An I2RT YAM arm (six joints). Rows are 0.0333 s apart.
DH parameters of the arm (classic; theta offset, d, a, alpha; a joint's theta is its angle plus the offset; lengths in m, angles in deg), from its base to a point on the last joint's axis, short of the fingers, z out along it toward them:
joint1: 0 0.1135 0.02 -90
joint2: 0 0 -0.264 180
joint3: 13.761 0 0.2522 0
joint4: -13.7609 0 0.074 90
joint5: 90 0 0 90
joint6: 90 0.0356 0 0
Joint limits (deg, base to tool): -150..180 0..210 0..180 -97..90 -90..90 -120..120
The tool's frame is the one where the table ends.
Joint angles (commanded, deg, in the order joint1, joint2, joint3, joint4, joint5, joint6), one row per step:
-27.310 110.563 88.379 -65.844 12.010 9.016
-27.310 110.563 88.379 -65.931 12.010 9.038
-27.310 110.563 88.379 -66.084 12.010 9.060
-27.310 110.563 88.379 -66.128 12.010 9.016
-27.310 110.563 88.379 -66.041 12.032 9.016
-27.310 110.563 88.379 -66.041 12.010 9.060
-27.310 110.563 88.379 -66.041 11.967 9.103
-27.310 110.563 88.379 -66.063 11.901 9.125
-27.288 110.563 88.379 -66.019 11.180 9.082
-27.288 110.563 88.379 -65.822 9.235 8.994
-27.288 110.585 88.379 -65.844 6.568 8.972
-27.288 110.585 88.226 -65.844 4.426 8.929
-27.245 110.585 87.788 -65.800 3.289 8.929
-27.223 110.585 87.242 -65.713 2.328 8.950
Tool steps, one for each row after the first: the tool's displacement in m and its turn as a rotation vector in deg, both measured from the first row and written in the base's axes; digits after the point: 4 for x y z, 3 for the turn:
-0.0001 0.0001 0.0000 0.038 0.073 -0.022
-0.0004 0.0002 0.0000 0.107 0.204 -0.043
-0.0005 0.0002 0.0000 0.130 0.252 0.000
-0.0003 0.0002 0.0000 0.071 0.185 -0.001
-0.0003 0.0002 0.0000 0.087 0.166 -0.043
-0.0003 0.0002 0.0000 0.123 0.138 -0.084
-0.0003 0.0002 0.0000 0.190 0.123 -0.103
0.0000 0.0007 -0.0001 0.813 -0.238 -0.015
0.0009 0.0016 -0.0003 2.456 -1.288 0.140
0.0016 0.0031 -0.0007 4.845 -2.468 0.252
0.0019 0.0044 -0.0015 6.819 -3.309 0.358
0.0014 0.0058 -0.0035 8.011 -3.479 0.408
0.0006 0.0070 -0.0059 9.076 -3.515 0.399

